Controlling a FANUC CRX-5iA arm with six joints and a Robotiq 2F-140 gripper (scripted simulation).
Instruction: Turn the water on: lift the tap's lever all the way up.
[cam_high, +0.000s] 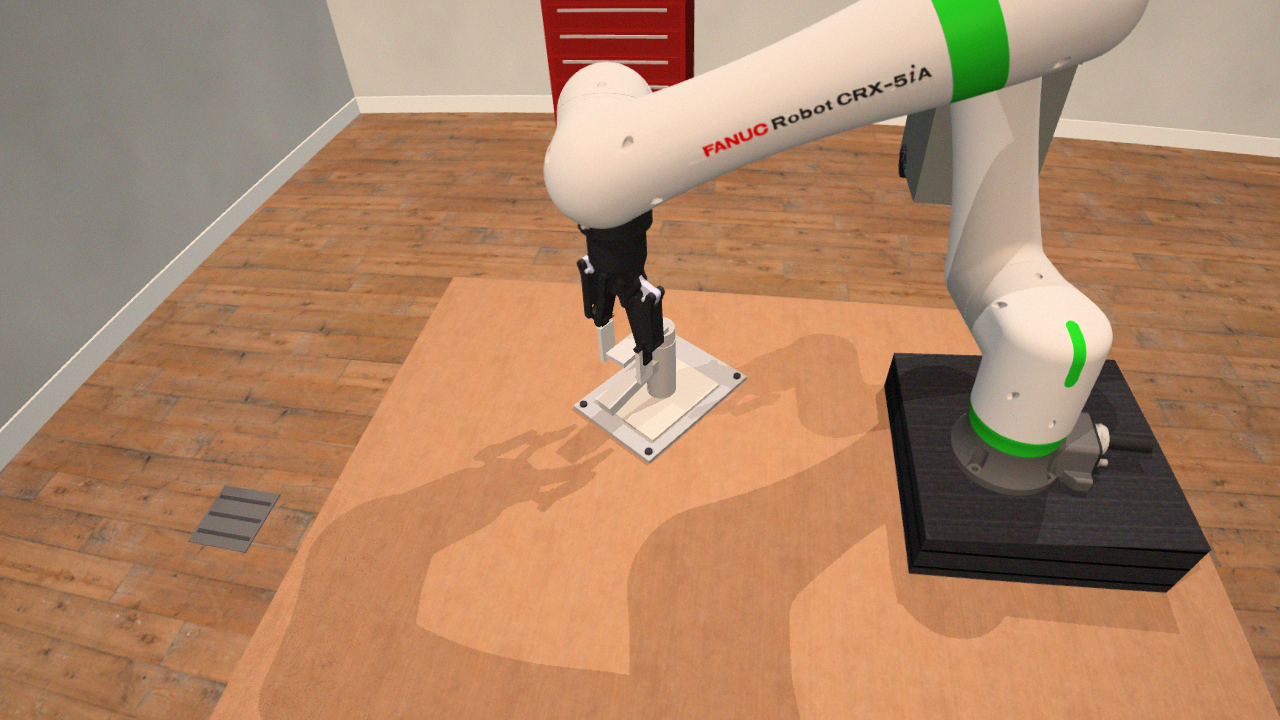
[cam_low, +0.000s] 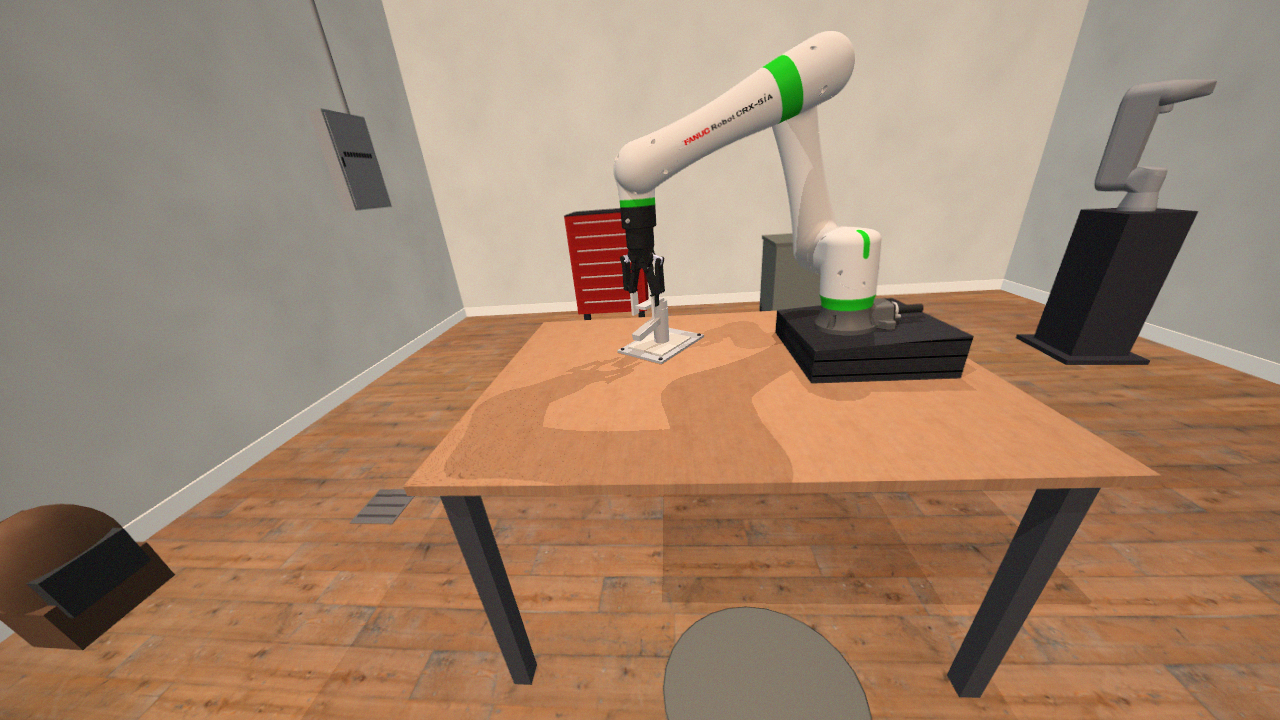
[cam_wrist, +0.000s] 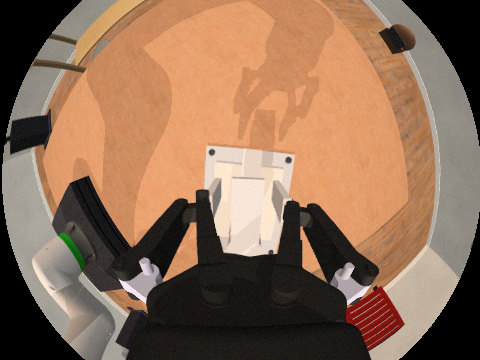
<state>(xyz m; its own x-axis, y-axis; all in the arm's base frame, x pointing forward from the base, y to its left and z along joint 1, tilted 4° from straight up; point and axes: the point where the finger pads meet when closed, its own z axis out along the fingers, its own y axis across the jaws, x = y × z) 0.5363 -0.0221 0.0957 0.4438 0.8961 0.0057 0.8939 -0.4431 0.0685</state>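
My hand is 3 cm to the left of the lever and 1 cm past it. From my hand the other things lie so: tap 5 cm to the right, 5 cm below, 2 cm behind.
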